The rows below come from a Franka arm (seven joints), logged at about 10 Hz.
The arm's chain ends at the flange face. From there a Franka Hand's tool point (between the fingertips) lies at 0.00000 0.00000 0.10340 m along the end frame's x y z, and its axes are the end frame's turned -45 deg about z.
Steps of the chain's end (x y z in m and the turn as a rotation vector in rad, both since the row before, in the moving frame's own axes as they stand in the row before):
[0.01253, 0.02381, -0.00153, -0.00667, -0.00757, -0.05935]
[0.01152, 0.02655, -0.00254, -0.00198, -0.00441, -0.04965]
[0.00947, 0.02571, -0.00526, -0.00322, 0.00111, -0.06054]
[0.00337, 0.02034, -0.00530, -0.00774, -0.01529, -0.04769]
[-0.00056, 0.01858, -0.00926, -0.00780, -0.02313, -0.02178]
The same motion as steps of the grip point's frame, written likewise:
[-0.00902, 0.02566, -0.00154, 0.00064, -0.01007, -0.05935]
[-0.01110, 0.02675, -0.00254, 0.00172, -0.00452, -0.04965]
[-0.01163, 0.02520, -0.00526, -0.00306, -0.00149, -0.06054]
[-0.01370, 0.01625, -0.00532, 0.00534, -0.01628, -0.04769]
[-0.01581, 0.01165, -0.00929, 0.01084, -0.02187, -0.02178]

